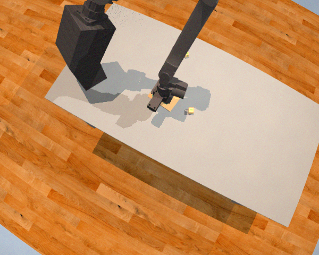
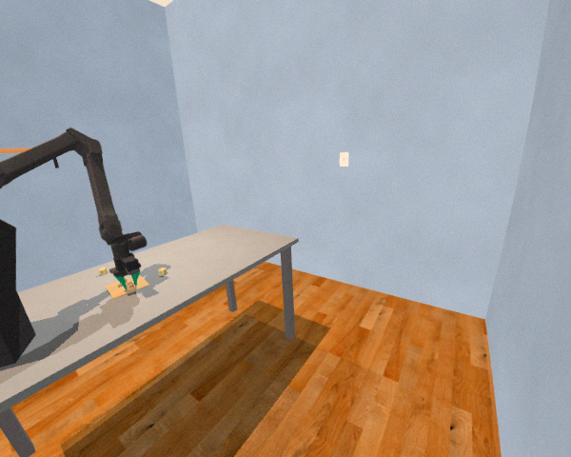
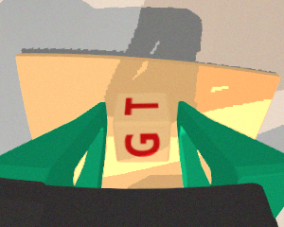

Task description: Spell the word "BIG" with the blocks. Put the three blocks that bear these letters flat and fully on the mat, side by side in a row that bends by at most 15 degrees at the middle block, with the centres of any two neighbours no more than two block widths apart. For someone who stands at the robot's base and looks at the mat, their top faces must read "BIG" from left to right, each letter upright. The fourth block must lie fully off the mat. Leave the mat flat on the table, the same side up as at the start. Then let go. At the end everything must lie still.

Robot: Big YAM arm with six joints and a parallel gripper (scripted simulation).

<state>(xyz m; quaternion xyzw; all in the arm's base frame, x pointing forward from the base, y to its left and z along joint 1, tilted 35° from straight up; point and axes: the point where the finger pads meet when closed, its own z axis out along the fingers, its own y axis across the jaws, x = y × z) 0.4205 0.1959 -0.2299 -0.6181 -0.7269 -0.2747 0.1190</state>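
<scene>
The mat is 40 mm to the left of my hand, 10 mm below it and 10 mm behind it. Also, from my hand: block: 280 mm to the left, 80 mm behind.
</scene>
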